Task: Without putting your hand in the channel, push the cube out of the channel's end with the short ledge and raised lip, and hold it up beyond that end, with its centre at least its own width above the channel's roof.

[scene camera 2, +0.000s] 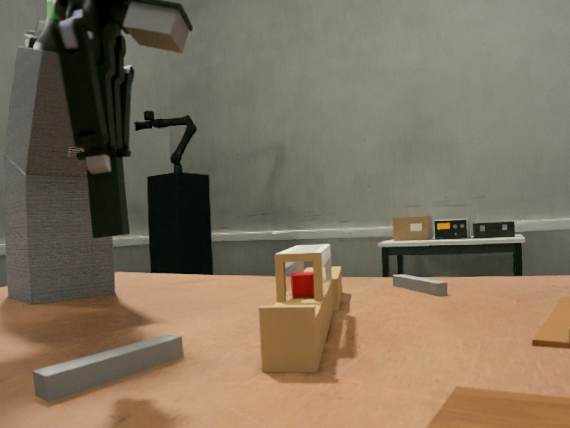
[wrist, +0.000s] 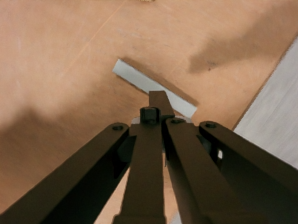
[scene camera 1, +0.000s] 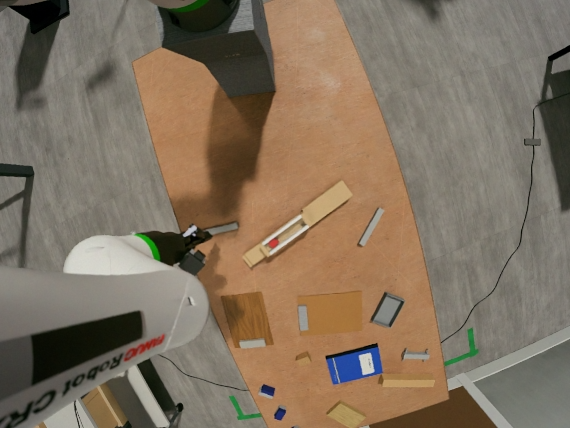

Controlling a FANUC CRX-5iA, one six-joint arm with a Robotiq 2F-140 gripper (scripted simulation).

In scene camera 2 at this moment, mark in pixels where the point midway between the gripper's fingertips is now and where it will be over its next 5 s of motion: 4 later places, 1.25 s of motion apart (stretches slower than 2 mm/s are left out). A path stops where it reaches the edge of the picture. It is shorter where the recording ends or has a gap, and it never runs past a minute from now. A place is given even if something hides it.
My gripper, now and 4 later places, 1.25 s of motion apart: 111, 236; 112, 235; 107, 254; 116, 367; 107, 240
